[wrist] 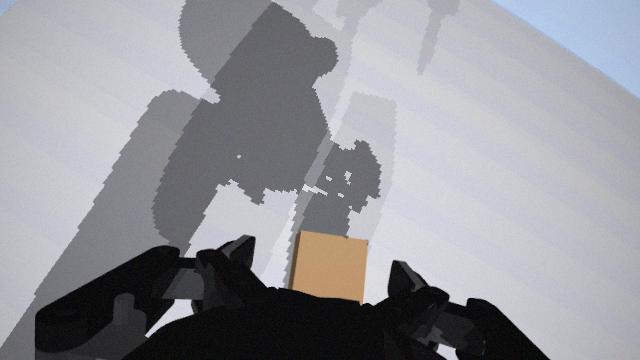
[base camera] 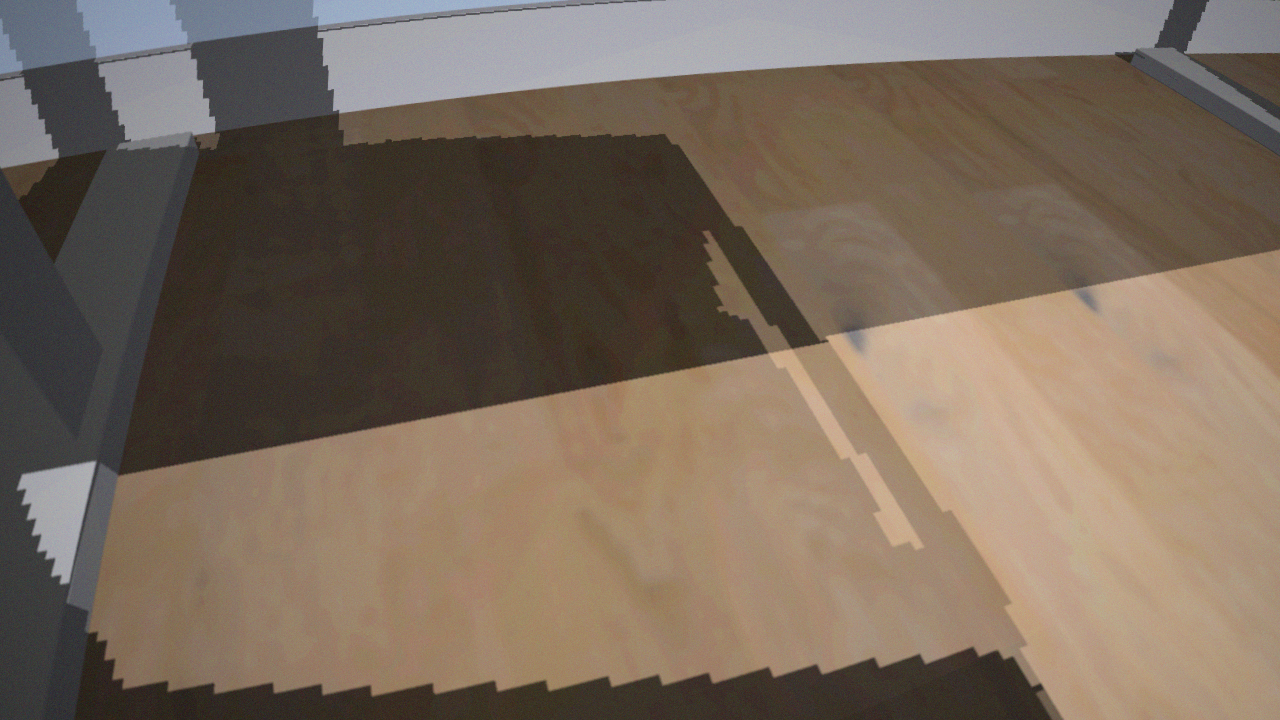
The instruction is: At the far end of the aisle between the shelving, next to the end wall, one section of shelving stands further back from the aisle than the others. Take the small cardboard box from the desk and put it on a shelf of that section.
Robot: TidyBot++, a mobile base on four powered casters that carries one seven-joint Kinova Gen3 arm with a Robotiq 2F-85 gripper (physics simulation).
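Places are measured from the arm's base along level axes (x down, y ahead, z right), in metres.
Pixels of known places: gripper, fingertip midpoint: (wrist: 321, 263).
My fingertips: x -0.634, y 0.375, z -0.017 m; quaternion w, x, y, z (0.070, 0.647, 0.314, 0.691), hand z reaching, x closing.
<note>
Behind a point stands the place of what it marks.
The small cardboard box (wrist: 330, 267) {y 0.378, x -0.613, z -0.007 m} is at the lower middle of the wrist view, on the pale desk top (wrist: 500, 210) {y 0.555, x -0.553, z 0.123 m}. Its near end is hidden behind the black gripper body. My gripper (wrist: 321, 263) {y 0.375, x -0.634, z -0.017 m} is open, one fingertip to the left and one to the right of the box in the view, with a gap on each side and nothing held. How high the fingertips are above the box is hard to tell. The shelving section does not show in either view.
In the base camera view, grey desk legs (base camera: 143, 232) stand at the left over a wooden floor (base camera: 537, 501) {y 0.341, x 0.397, z -0.027 m}, and another grey beam (base camera: 1208, 94) {y 0.890, x 0.378, z 0.794 m} shows at the upper right. A pale wall (base camera: 716, 40) {y 0.916, x 0.359, z 0.154 m} runs along the top. Dark shadows lie across floor and desk top.
</note>
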